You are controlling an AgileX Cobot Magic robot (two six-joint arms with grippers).
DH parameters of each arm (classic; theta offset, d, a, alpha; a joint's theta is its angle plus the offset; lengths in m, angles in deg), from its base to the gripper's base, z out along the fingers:
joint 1: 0 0.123 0 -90
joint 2: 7.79 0 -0.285 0
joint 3: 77.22 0 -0.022 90
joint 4: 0 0.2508 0 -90
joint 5: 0 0 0.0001 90
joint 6: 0 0.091 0 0
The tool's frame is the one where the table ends.
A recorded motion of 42 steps. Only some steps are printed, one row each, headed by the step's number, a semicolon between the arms.
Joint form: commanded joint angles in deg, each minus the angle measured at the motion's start. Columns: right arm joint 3, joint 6, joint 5, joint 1, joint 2, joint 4; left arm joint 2, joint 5, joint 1, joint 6, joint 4, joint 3.
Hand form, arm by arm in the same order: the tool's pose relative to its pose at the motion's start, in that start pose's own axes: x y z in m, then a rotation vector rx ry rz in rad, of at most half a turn. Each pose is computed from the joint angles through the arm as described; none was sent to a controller.
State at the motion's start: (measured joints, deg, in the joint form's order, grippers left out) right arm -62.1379 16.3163 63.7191 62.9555 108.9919 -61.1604; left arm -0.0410 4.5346 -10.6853 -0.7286 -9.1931 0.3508
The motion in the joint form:
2: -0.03 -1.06 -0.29 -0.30 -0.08 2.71; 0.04 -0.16 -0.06 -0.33 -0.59 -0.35
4: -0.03 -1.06 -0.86 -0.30 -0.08 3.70; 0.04 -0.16 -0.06 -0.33 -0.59 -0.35
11: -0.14 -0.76 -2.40 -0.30 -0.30 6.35; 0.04 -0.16 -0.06 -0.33 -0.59 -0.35
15: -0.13 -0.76 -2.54 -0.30 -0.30 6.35; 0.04 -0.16 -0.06 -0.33 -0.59 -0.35
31: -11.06 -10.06 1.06 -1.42 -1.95 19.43; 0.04 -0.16 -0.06 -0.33 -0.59 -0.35
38: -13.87 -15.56 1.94 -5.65 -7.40 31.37; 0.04 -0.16 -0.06 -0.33 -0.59 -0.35
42: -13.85 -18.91 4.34 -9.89 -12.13 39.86; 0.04 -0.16 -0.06 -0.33 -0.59 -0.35
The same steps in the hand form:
2: 0.0014 0.0025 0.0009 -0.0429 0.0094 0.0073; -0.0022 -0.0005 -0.0002 0.0028 -0.0079 -0.0160
4: 0.0009 0.0041 0.0008 -0.0604 0.0039 0.0154; -0.0022 -0.0005 -0.0002 0.0028 -0.0079 -0.0160
11: -0.0004 0.0070 -0.0005 -0.1054 -0.0142 0.0471; -0.0022 -0.0005 -0.0002 0.0028 -0.0079 -0.0160
15: -0.0006 0.0070 -0.0005 -0.1060 -0.0165 0.0471; -0.0022 -0.0005 -0.0002 0.0028 -0.0079 -0.0160
31: -0.0111 -0.0297 -0.0283 -0.2497 -0.0600 0.1505; -0.0022 -0.0005 -0.0002 0.0028 -0.0079 -0.0160
38: 0.0113 -0.0596 -0.0422 -0.4116 -0.1086 0.2827; -0.0022 -0.0005 -0.0002 0.0028 -0.0079 -0.0160
42: 0.0391 -0.0764 -0.0477 -0.5349 -0.1092 0.3766; -0.0022 -0.0005 -0.0002 0.0028 -0.0079 -0.0160

